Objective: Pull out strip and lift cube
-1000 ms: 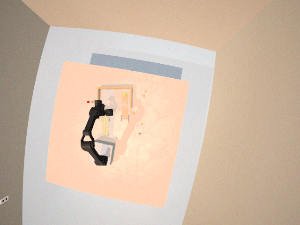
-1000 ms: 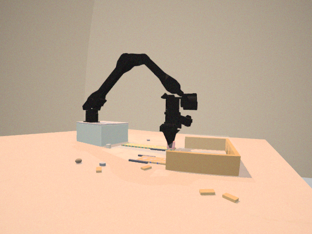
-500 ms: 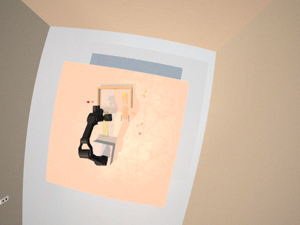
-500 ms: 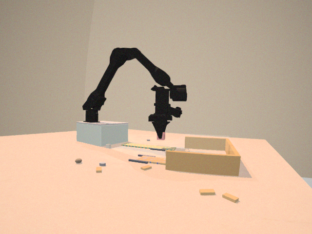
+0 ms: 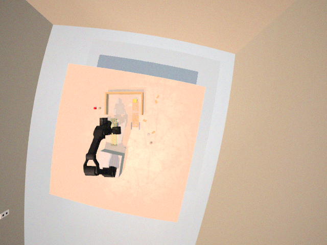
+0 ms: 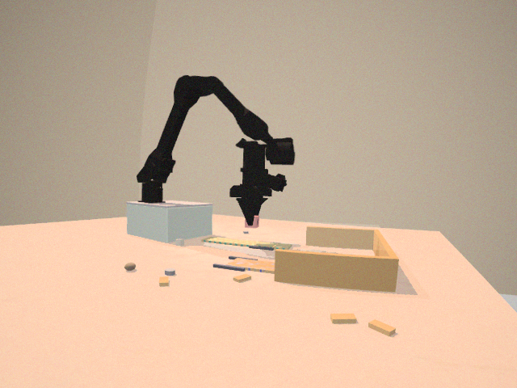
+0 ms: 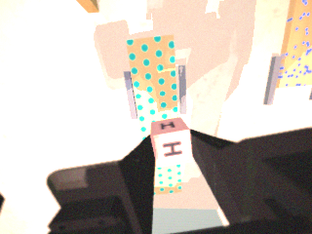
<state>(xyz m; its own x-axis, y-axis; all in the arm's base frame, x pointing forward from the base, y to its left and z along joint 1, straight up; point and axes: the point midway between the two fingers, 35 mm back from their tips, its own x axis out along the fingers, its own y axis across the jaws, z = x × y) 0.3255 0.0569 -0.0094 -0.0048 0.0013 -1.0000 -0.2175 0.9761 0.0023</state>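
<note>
Now: the cyan-dotted strip 2 cm behind my gripper tip and 5 cm below it. Also, from my gripper tip: red object (16 cm ahead, 21 cm to the left, 4 cm below).
</note>
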